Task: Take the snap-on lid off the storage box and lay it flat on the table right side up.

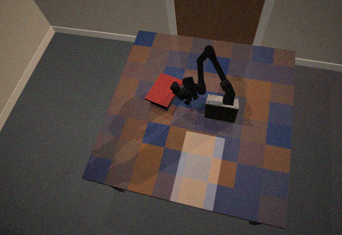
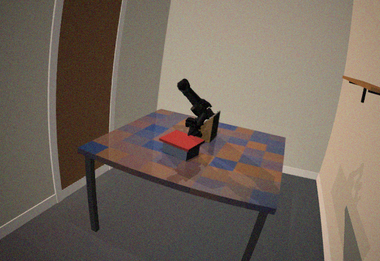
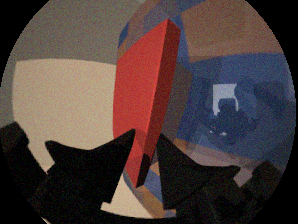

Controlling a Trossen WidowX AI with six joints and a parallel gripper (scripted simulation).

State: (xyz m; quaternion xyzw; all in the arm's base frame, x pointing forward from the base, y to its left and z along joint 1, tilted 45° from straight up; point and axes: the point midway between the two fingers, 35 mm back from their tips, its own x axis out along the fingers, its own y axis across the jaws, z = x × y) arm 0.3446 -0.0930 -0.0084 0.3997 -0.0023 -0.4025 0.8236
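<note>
My gripper tip is 7 cm short of the lid and 2 cm to the left of it. Round my gripper tip: grey-blue storage box 7 cm ahead, 5 cm below, 2 cm to the right.
</note>
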